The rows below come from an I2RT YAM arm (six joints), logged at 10 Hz.
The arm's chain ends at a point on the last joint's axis. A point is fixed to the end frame.
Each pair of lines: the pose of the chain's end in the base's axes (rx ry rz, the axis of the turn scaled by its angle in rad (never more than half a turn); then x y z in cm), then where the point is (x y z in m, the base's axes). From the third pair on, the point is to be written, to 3 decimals.
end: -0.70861 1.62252 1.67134 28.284 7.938 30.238
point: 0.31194 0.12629 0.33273
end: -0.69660 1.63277 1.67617 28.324 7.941 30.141
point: 0.31288 0.12625 0.33133
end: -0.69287 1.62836 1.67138 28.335 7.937 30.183
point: 0.313 0.126 0.332
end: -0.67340 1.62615 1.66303 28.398 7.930 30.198
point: 0.315 0.125 0.332
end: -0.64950 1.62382 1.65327 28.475 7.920 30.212
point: 0.316 0.124 0.333
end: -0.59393 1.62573 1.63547 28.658 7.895 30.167
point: 0.321 0.122 0.332
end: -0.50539 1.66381 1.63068 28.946 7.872 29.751
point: 0.327 0.120 0.326
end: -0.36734 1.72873 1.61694 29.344 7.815 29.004
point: 0.337 0.116 0.315
